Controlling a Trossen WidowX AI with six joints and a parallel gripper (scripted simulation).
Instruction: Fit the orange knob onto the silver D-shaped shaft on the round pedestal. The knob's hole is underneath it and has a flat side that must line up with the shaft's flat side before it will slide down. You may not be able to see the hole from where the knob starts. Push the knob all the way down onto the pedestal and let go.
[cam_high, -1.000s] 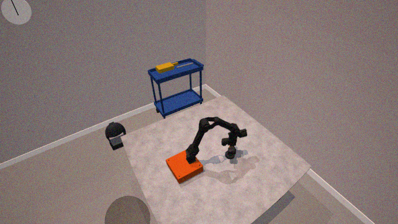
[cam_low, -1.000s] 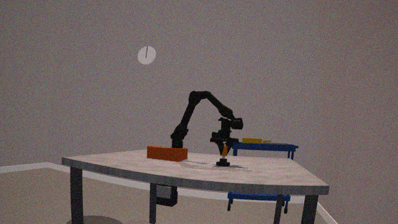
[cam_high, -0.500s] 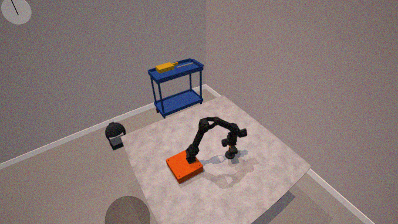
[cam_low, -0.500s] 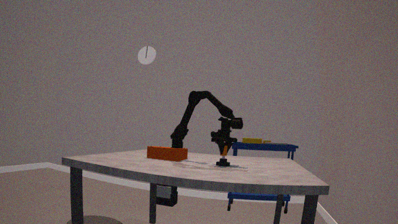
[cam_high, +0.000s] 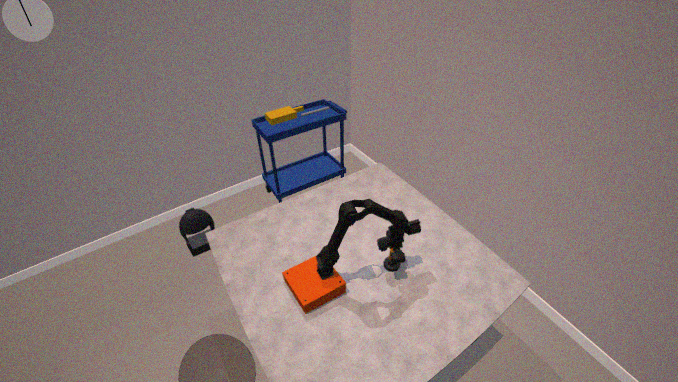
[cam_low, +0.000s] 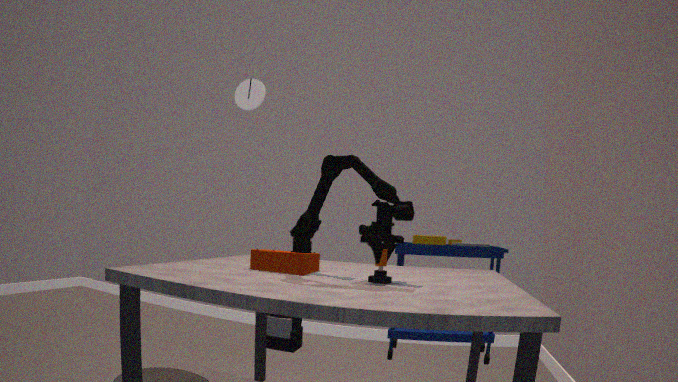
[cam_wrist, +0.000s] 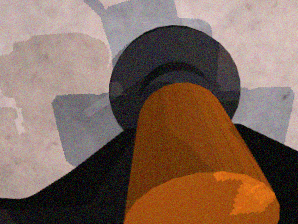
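The orange knob lies 30 mm above my gripper tip. The rest, counted from my gripper tip: pedestal 40 mm below.
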